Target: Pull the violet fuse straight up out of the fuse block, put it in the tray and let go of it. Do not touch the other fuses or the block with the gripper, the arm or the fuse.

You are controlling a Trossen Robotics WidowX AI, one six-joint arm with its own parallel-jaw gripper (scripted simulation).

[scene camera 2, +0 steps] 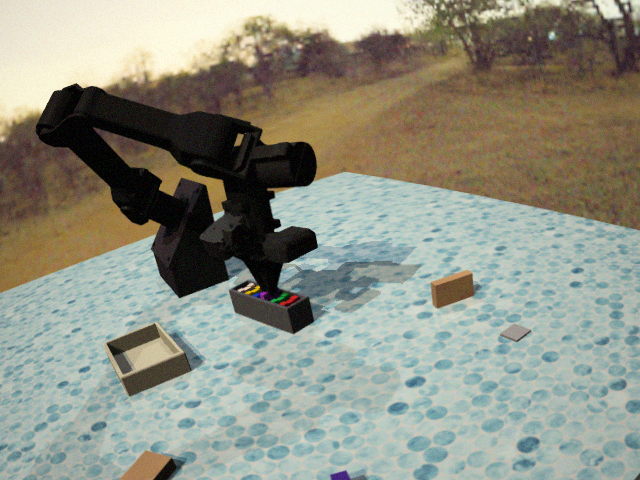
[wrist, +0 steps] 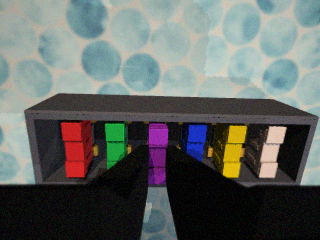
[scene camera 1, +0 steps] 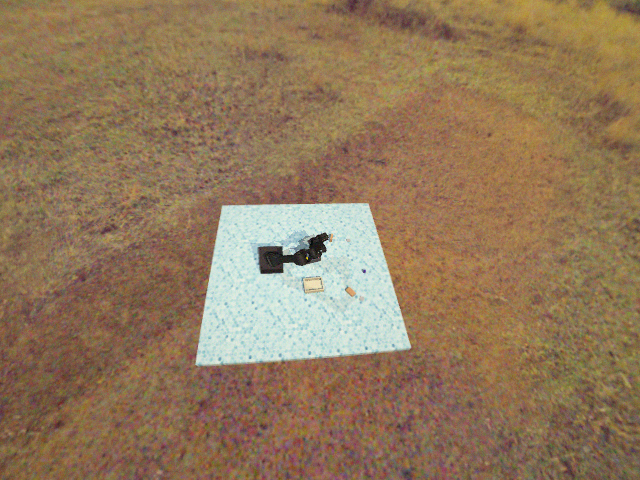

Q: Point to a tan tray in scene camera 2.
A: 143, 358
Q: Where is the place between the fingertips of my gripper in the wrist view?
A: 156, 154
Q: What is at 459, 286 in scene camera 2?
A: A tan block.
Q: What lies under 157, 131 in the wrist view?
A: A violet fuse.
